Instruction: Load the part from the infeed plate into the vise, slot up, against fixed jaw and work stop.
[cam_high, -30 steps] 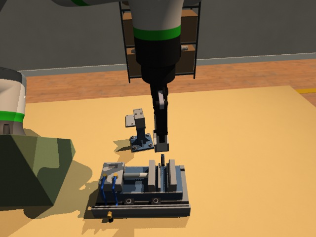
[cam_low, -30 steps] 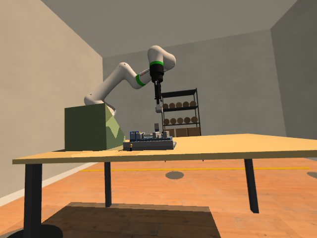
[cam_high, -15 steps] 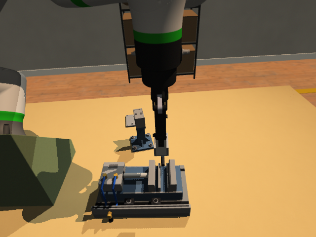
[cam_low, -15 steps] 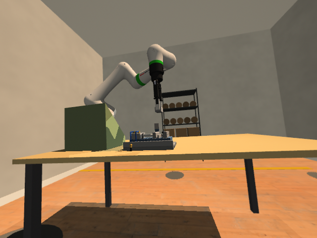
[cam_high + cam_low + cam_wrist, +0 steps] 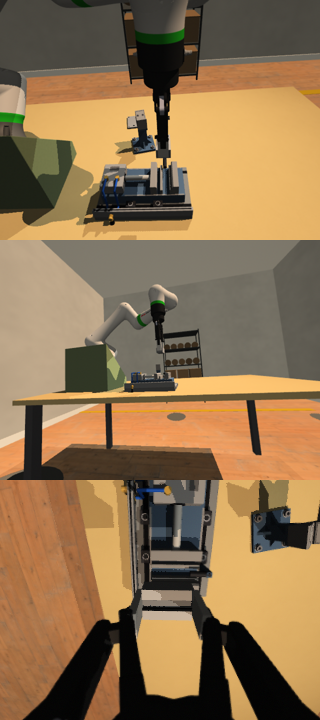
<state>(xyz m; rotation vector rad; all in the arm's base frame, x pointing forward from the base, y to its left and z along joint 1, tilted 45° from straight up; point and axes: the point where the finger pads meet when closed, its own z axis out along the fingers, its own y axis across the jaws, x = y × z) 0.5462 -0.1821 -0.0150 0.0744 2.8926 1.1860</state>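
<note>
Right now my hand is 2 cm above the part. Round my hand: moving jaw (18 cm below, 3 cm behind, 2 cm to the left); fixed jaw (18 cm below, 3 cm ahead, 2 cm to the left); work stop (17 cm below, 7 cm to the left, 1 cm ahead).
</note>
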